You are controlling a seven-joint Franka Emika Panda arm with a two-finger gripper.
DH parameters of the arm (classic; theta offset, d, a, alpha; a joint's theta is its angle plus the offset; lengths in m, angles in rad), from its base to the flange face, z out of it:
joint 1: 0 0.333 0 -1.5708
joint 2: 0 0 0 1.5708
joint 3: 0 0.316 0.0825 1.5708
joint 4: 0 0 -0.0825 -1.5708
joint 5: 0 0.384 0 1.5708
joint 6: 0 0 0.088 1.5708
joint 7: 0 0.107 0 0
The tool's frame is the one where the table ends.
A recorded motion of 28 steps. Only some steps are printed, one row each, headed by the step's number.
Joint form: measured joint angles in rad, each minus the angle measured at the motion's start. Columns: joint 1, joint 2, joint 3, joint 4, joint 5, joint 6, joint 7.
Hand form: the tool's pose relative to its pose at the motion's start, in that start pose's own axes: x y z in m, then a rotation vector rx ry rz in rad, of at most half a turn. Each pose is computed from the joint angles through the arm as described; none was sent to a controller.
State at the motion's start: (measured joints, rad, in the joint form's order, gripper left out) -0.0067 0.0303 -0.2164 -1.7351 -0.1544 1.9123 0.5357
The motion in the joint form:
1: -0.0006 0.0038 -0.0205 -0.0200 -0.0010 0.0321 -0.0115
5: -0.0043 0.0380 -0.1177 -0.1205 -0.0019 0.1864 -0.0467
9: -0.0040 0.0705 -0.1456 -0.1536 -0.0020 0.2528 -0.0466
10: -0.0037 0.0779 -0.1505 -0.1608 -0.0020 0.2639 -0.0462
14: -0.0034 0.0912 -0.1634 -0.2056 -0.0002 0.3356 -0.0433
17: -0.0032 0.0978 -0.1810 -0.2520 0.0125 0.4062 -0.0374
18: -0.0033 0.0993 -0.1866 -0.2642 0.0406 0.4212 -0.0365
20: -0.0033 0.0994 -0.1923 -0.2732 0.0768 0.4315 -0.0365
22: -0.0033 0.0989 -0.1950 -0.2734 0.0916 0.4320 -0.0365
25: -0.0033 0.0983 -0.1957 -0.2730 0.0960 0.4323 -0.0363
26: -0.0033 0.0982 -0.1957 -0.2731 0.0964 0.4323 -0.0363
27: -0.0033 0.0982 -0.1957 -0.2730 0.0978 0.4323 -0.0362
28: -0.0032 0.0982 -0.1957 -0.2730 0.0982 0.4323 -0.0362
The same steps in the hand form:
1: 0.0050 0.0088 0.0105 -0.0009 0.0068 0.0051
5: 0.0226 0.0520 0.0707 -0.0168 0.0236 0.0463
9: 0.0265 0.0609 0.1000 -0.0282 0.0284 0.0616
10: 0.0265 0.0623 0.1067 -0.0321 0.0263 0.0639
14: 0.0236 0.0666 0.1284 -0.0275 0.0388 0.0710
17: 0.0201 0.0747 0.1468 -0.0136 0.0506 0.0945
18: 0.0187 0.0774 0.1518 0.0047 0.0431 0.1182
20: 0.0178 0.0802 0.1550 0.0280 0.0331 0.1476
22: 0.0182 0.0815 0.1549 0.0375 0.0294 0.1603
25: 0.0185 0.0819 0.1544 0.0409 0.0292 0.1643
26: 0.0185 0.0819 0.1544 0.0412 0.0290 0.1646
27: 0.0185 0.0819 0.1544 0.0422 0.0287 0.1657
28: 0.0185 0.0818 0.1544 0.0425 0.0286 0.1658

